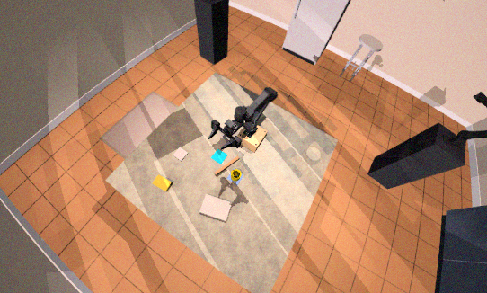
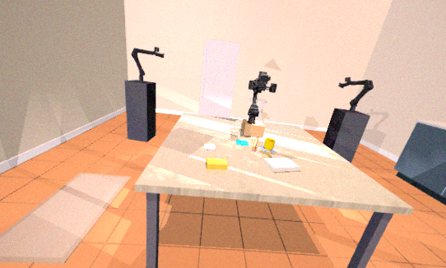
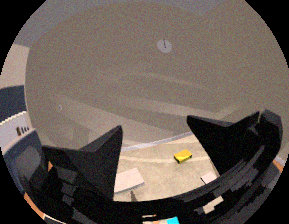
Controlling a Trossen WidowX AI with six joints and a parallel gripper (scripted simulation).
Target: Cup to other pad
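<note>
The yellow cup lies 400 mm below my gripper tip, 120 mm to the left of it and 60 mm behind it. Round my gripper tip: cyan pad: 450 mm below, 90 mm behind, 70 mm to the right; then brown wooden stick: 430 mm below, 70 mm behind, 30 mm to the left; then light blue pad: 450 mm below, 120 mm to the left, 50 mm behind.
</note>
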